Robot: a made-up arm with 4 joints. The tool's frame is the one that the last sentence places. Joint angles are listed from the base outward.
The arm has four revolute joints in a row. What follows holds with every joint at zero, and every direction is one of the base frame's.
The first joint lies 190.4 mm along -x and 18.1 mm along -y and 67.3 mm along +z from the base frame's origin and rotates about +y.
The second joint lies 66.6 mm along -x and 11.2 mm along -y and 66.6 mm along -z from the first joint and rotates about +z.
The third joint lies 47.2 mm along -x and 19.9 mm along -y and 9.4 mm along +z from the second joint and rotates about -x.
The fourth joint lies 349.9 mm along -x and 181.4 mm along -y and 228 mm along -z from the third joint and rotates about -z.
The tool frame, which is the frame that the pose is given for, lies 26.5 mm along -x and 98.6 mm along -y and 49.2 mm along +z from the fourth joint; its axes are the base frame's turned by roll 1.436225, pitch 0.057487 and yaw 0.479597 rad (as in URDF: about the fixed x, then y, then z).
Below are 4 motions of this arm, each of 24 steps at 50 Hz.
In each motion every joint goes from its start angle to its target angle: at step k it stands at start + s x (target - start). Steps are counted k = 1, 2, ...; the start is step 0. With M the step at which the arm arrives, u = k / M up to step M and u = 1 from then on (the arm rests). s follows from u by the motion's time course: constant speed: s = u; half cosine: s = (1 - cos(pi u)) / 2; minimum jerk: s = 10 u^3 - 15 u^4 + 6 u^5.
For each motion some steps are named. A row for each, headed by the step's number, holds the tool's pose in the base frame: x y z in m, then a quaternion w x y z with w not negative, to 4 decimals.
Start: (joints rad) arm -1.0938 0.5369 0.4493 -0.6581
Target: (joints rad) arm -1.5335 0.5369 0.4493 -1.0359
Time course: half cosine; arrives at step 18
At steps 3, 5, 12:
3: -0.1858 -0.5074 -0.1519 0.8277 -0.0520 0.1210 0.5455
5: -0.1733 -0.5040 -0.1494 0.8265 -0.0774 0.1175 0.5451
12: -0.1134 -0.4854 -0.1288 0.8199 -0.2058 0.1007 0.5246

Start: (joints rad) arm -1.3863 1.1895 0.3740 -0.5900
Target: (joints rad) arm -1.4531 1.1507 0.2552 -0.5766
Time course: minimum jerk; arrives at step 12
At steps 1, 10, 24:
1: -0.0488 -0.4955 0.1600 0.7215 -0.3340 0.1566 0.5860
10: -0.0221 -0.4994 0.1384 0.7155 -0.3051 0.1475 0.6109
24: -0.0211 -0.4995 0.1376 0.7152 -0.3041 0.1472 0.6118

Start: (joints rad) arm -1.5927 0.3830 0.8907 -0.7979
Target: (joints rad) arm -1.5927 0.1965 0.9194 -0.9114
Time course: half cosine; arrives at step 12
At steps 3, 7, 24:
3: -0.2247 -0.4557 -0.2082 0.9262 -0.1844 -0.1048 0.3118
7: -0.2258 -0.4309 -0.2421 0.9366 -0.1537 -0.0943 0.3003
24: -0.2264 -0.4100 -0.2664 0.9436 -0.1294 -0.0855 0.2925

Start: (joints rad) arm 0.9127 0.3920 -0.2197 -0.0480
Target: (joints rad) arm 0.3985 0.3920 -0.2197 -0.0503
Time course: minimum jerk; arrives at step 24
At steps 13, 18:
13: -0.6502 -0.4253 0.0337 0.4856 0.7254 0.4757 0.1082
18: -0.6385 -0.4252 -0.0409 0.5227 0.7141 0.4345 0.1675

